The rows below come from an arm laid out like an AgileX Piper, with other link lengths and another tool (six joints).
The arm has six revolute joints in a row. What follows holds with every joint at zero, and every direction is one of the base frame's. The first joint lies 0.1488 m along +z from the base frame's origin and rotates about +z. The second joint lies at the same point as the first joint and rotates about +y. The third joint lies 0.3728 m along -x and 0.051 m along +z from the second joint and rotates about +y. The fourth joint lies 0.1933 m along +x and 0.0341 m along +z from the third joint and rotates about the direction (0.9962, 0, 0.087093). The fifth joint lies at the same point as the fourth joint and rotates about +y. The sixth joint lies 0.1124 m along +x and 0.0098 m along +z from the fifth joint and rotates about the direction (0.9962, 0, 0.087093). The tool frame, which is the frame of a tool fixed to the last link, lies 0.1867 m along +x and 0.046 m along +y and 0.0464 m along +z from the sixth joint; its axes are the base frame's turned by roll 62.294, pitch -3.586 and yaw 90.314 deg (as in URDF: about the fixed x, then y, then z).
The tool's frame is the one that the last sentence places.
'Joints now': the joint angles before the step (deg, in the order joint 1, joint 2, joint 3, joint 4, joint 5, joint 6). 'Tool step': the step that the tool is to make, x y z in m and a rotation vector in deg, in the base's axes. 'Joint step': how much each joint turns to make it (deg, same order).
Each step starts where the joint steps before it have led.
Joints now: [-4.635, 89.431, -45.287, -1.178, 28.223, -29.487]
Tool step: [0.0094, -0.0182, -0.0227, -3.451, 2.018, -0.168]
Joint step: [0.177, 4.322, -0.008, -8.078, -2.327, 6.286]
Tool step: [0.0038, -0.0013, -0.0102, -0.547, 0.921, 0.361]
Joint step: [0.338, 2.007, 0.010, -1.736, -1.049, 1.418]
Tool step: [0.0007, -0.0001, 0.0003, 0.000, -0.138, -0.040]
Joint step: [-0.006, -0.005, -0.007, -0.057, -0.120, 0.097]
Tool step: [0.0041, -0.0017, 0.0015, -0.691, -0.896, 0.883]
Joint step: [0.009, -0.009, 0.003, -1.116, -0.953, 0.061]
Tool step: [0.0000, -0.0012, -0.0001, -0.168, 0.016, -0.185]
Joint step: [0.001, 0.003, -0.001, -0.540, 0.056, 0.605]
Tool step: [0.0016, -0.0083, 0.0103, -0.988, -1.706, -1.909]
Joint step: [-0.003, -1.741, 0.015, -3.561, 0.446, 4.692]
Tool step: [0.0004, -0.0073, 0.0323, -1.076, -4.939, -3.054]
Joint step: [0.928, -5.405, -0.084, -4.727, 1.585, 7.467]
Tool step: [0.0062, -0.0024, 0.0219, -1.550, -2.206, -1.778]
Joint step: [2.644, -1.975, -3.003, -4.310, 4.257, 6.444]
